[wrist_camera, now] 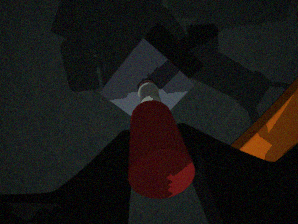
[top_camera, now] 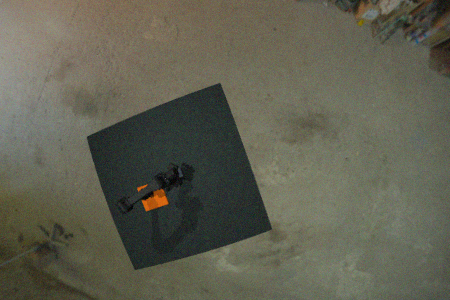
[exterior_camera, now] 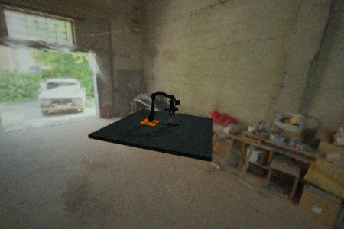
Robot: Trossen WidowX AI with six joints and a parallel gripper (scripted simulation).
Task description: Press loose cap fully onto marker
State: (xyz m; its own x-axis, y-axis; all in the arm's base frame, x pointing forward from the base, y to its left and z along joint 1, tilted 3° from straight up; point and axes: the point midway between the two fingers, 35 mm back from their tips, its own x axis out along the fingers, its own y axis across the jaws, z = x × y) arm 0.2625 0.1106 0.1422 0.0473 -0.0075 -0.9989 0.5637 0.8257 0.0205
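The marker lies 80 mm below my gripper tip. The rest, counted from my gripper tip: red cap 10 mm above.
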